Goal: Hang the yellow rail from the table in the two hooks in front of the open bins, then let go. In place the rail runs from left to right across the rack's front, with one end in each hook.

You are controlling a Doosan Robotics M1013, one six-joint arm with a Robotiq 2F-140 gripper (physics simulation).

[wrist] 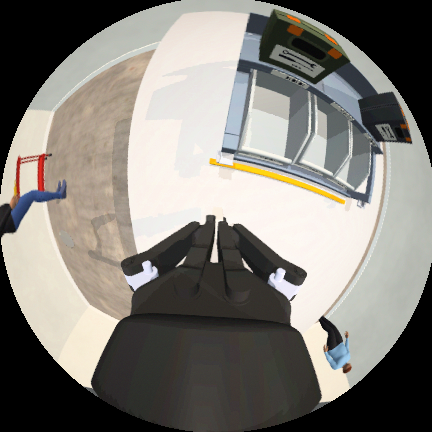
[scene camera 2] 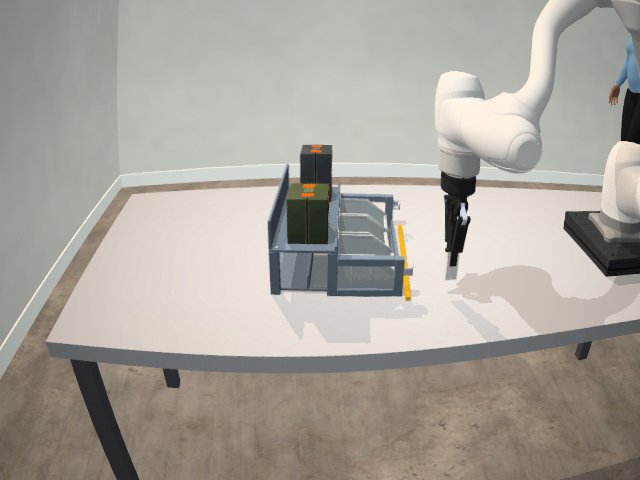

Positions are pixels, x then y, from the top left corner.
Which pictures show my gripper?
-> The wrist view and scene camera 2: all of them.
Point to a dark case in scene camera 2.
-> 315,160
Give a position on a green case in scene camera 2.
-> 307,203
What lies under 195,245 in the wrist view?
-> My gripper.
